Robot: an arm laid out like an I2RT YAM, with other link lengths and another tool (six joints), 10 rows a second.
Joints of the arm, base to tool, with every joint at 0 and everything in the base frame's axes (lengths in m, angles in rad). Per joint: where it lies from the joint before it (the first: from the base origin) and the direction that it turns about. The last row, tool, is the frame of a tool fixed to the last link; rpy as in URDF.
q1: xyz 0 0 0.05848 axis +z
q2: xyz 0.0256 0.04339 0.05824 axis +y
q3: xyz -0.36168 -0.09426 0 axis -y
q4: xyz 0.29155 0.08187 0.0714 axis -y
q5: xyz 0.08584 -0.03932 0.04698 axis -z
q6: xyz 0.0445 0 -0.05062 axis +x
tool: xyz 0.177 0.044 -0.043 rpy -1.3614 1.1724 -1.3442
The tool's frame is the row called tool.
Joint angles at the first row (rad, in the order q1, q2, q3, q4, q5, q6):
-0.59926 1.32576 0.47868 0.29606 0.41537 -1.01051
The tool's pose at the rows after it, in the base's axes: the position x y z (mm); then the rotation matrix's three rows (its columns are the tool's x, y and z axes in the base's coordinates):
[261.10, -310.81, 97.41], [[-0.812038, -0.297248, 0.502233], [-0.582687, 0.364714, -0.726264], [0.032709, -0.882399, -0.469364]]
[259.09, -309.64, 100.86], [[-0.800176, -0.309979, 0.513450], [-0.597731, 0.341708, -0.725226], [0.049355, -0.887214, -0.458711]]
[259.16, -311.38, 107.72], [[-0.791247, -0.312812, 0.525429], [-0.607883, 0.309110, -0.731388], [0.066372, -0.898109, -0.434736]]
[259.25, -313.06, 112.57], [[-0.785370, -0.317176, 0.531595], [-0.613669, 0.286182, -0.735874], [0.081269, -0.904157, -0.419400]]
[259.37, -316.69, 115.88], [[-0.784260, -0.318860, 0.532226], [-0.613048, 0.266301, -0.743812], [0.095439, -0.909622, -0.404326]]
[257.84, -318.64, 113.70], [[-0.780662, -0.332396, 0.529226], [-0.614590, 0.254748, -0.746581], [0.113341, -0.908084, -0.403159]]
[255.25, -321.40, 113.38], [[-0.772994, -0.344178, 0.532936], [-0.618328, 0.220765, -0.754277], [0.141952, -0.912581, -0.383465]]
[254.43, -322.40, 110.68], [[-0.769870, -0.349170, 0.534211], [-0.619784, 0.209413, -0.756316], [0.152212, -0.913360, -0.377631]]
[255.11, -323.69, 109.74], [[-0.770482, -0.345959, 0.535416], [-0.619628, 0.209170, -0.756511], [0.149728, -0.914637, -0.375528]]
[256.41, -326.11, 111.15], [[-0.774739, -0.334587, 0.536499], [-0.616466, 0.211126, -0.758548], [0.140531, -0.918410, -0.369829]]
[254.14, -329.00, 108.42], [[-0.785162, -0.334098, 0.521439], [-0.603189, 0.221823, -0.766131], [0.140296, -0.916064, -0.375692]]
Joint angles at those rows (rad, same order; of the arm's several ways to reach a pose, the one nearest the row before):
-0.59830 1.30775 0.46402 0.31254 0.40917 -1.03506
-0.59829 1.28806 0.44991 0.32391 0.40195 -1.06421
-0.59825 1.27285 0.43776 0.35255 0.40051 -1.09541
-0.59827 1.26488 0.43205 0.37043 0.40088 -1.11871
-0.60089 1.26810 0.42705 0.39742 0.40513 -1.13871
-0.60360 1.27730 0.41804 0.41853 0.40692 -1.15864
-0.60736 1.28294 0.38982 0.47866 0.40796 -1.19806
-0.60909 1.29325 0.37459 0.51229 0.40734 -1.21209
-0.61274 1.30079 0.37273 0.52462 0.40343 -1.21185
-0.61887 1.30584 0.37682 0.53215 0.39890 -1.20559
-0.62350 1.31926 0.38109 0.53230 0.41037 -1.19792

